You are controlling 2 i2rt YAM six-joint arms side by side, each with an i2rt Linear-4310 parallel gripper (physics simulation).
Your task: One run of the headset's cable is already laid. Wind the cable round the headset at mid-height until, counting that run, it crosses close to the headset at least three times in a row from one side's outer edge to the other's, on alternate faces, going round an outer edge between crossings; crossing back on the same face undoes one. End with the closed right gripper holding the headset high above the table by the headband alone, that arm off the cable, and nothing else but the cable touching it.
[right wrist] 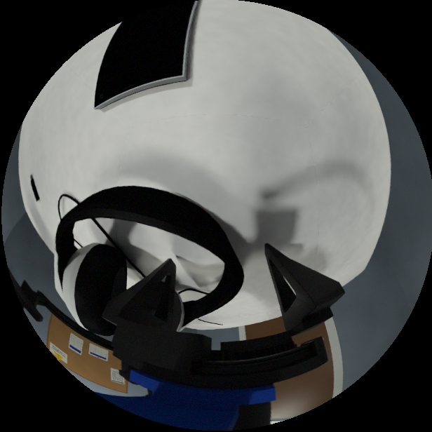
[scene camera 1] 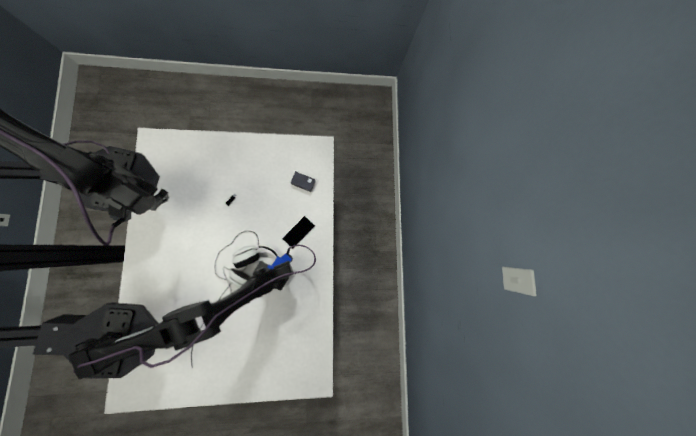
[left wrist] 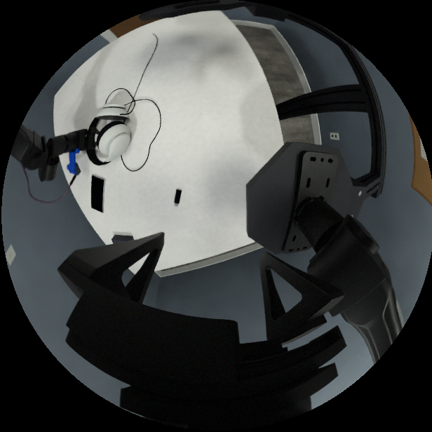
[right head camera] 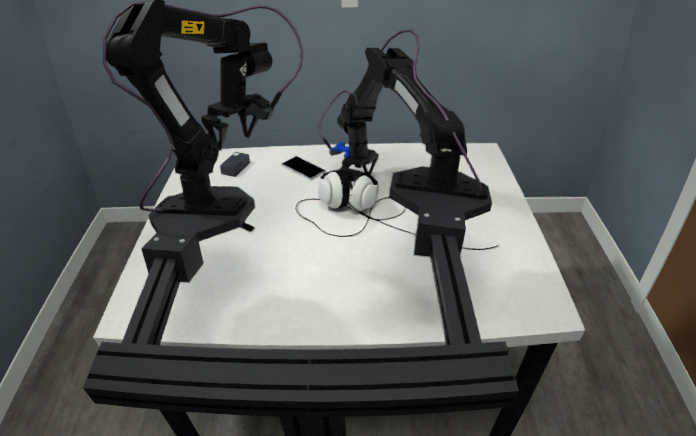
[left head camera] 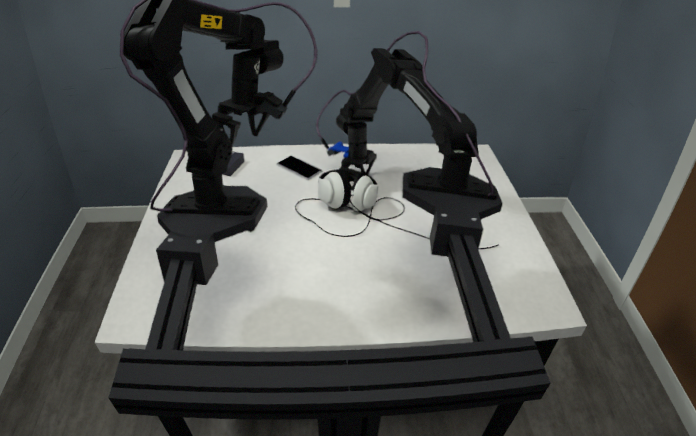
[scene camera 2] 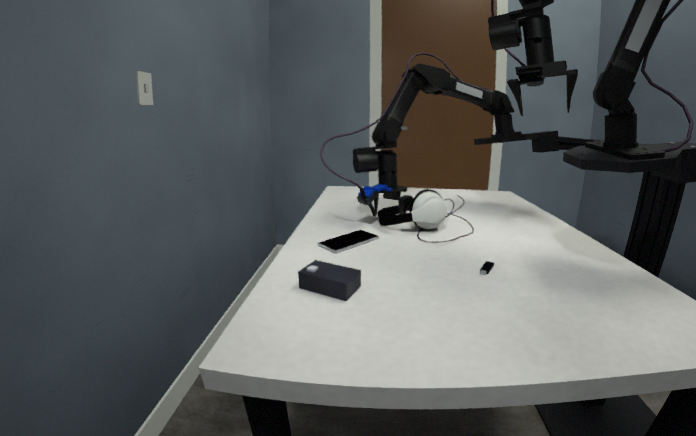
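Where they show: left gripper, fingertip midpoint: [scene camera 1: 153,191] [right head camera: 233,143] [left head camera: 242,142] [scene camera 2: 544,114]; left arm's base, link origin: [right head camera: 200,206] [left head camera: 211,206] [scene camera 2: 620,151]; right arm's base, link origin: [scene camera 1: 113,341] [right head camera: 441,187] [left head camera: 452,187] [scene camera 2: 505,135].
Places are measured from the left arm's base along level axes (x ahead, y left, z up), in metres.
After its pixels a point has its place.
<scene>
The headset, with white ear cups [left head camera: 331,191] {x 0.362, y -0.203, z -0.193 m} [right head camera: 331,190] {x 0.372, y -0.206, z -0.196 m} [scene camera 2: 429,211] {x 0.405, y -0.161, z -0.208 m} [left wrist: 114,142] and a black headband [right wrist: 135,200], rests on the table. Its thin black cable [left head camera: 344,236] {x 0.266, y -0.253, z -0.273 m} [scene camera 2: 441,241] {x 0.368, y -0.095, z -0.266 m} [left wrist: 160,117] lies in loops by the cups, with a tail toward the right arm's base in the left head view. My right gripper [right wrist: 216,256] [left head camera: 356,172] {x 0.529, y -0.268, z -0.269 m} is open, low at the headband; one side of the band shows between its fingertips in the right wrist view. My left gripper [left head camera: 243,137] {x 0.168, y -0.024, z 0.062 m} [scene camera 2: 545,112] {x 0.168, y -0.024, z 0.062 m} [left wrist: 215,248] is open and empty, high above the table, away from the headset. The cable's run against the cups is partly hidden.
A black phone [left head camera: 299,166] {x 0.601, y -0.061, z -0.268 m} [scene camera 1: 298,231] {x 0.601, y -0.056, z -0.268 m} [scene camera 2: 349,240] {x 0.600, y -0.050, z -0.268 m} [right wrist: 150,55] lies near the headset. A dark box [right head camera: 235,164] {x 0.548, y 0.165, z -0.240 m} [scene camera 1: 303,181] {x 0.583, y 0.177, z -0.240 m} [scene camera 2: 329,279] {x 0.569, y 0.212, z -0.240 m} stands farther off. A small black stick [scene camera 1: 230,199] {x 0.269, y 0.036, z -0.267 m} [scene camera 2: 486,268] {x 0.273, y 0.047, z -0.267 m} [left wrist: 178,196] lies on the table [scene camera 2: 410,333] {x 0.420, y 0.286, z -0.276 m}. The right arm overhangs the cable's tail.
</scene>
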